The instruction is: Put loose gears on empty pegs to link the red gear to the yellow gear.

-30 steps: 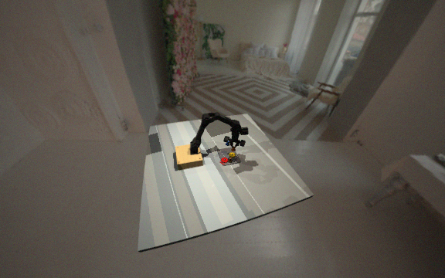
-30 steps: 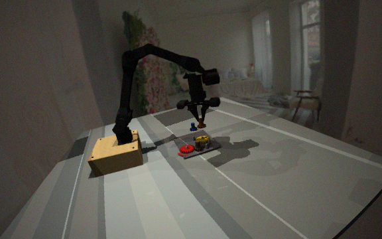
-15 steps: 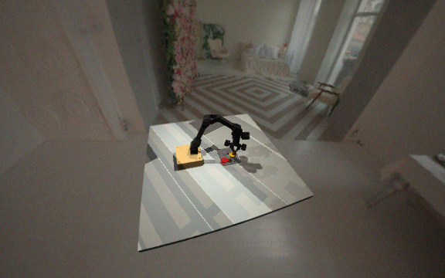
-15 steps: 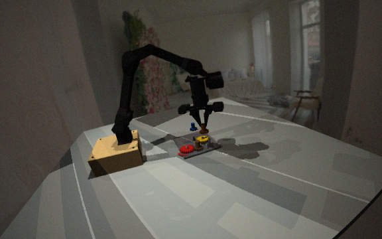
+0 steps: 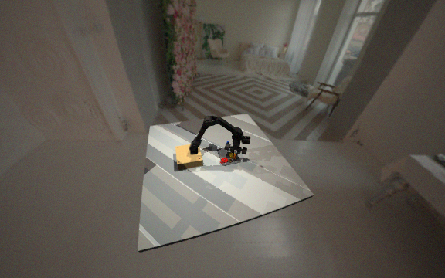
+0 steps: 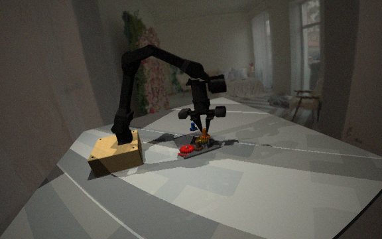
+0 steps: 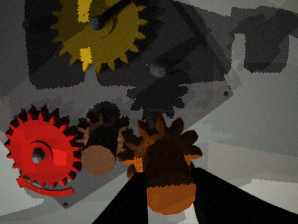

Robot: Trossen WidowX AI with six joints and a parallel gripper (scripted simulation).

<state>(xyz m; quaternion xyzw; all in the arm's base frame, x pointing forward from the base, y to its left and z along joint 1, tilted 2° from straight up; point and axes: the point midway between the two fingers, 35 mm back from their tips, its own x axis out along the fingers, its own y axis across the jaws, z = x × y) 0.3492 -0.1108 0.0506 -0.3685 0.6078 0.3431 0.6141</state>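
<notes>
The orange gear lies 1 cm below my gripper tip. Round my gripper tip: red gear 8 cm behind, 7 cm below, 3 cm to the left; blue gear 24 cm to the left, 7 cm below; yellow gear 8 cm to the left, 7 cm below, 1 cm ahead.
</notes>
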